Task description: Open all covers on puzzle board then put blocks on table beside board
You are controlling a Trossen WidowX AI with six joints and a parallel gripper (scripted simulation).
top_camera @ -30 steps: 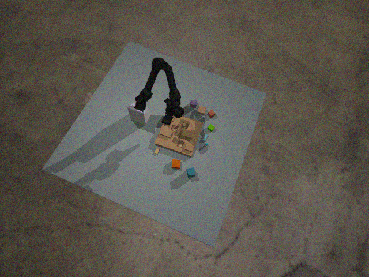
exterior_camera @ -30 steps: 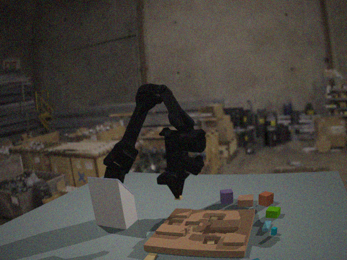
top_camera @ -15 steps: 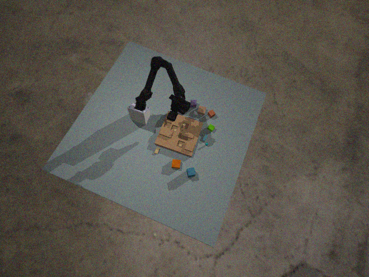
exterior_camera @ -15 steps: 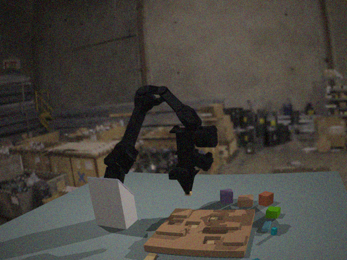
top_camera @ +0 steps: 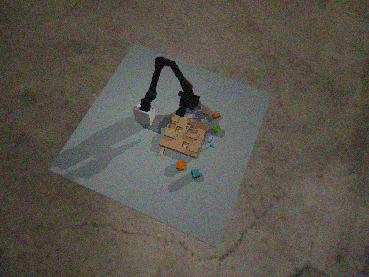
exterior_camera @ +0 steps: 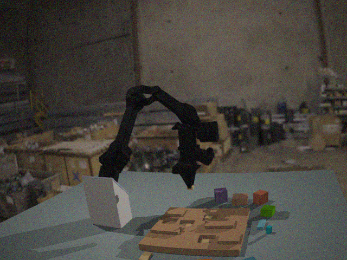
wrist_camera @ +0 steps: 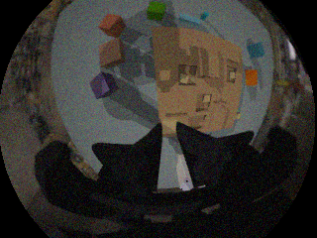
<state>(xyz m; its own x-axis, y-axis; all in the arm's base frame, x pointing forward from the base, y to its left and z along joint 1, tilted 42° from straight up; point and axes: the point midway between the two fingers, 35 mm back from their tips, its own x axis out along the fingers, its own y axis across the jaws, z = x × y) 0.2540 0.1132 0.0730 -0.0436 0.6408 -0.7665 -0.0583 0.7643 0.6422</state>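
Now: the tan puzzle board 7 cm ahead of my gripper tip, 12 cm to the right of it and 9 cm below it. The rest, counted from my gripper tip: purple block (7 cm ahead, 15 cm to the left, 9 cm below); peach block (15 cm ahead, 13 cm to the left, 10 cm below); red-orange block (23 cm ahead, 12 cm to the left, 9 cm below).
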